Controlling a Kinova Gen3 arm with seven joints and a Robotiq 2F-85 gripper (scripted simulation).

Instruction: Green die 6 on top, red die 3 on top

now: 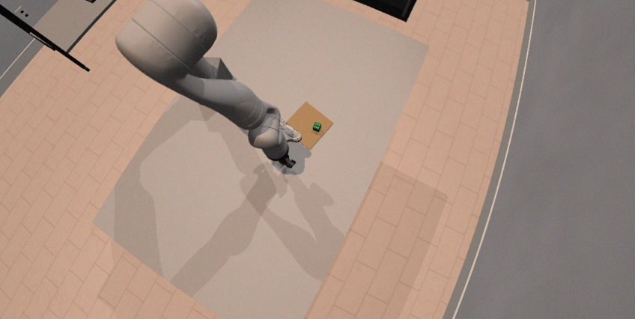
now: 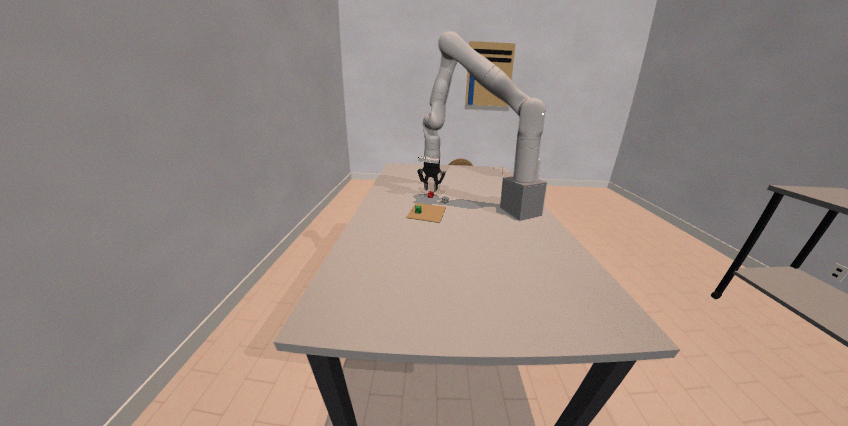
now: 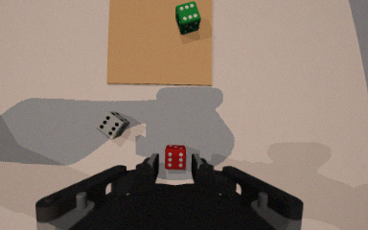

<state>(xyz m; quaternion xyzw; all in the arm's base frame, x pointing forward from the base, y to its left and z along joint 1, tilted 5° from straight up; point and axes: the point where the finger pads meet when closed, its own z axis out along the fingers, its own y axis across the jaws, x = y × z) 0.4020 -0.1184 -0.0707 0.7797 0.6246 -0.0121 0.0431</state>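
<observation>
The red die lies 4 cm below my hand. Round my hand: white die 7 cm behind, 6 cm to the left, 4 cm below; green die 17 cm to the left, 5 cm ahead, 3 cm below; tan mat 17 cm to the left, 5 cm below, 1 cm ahead.
</observation>
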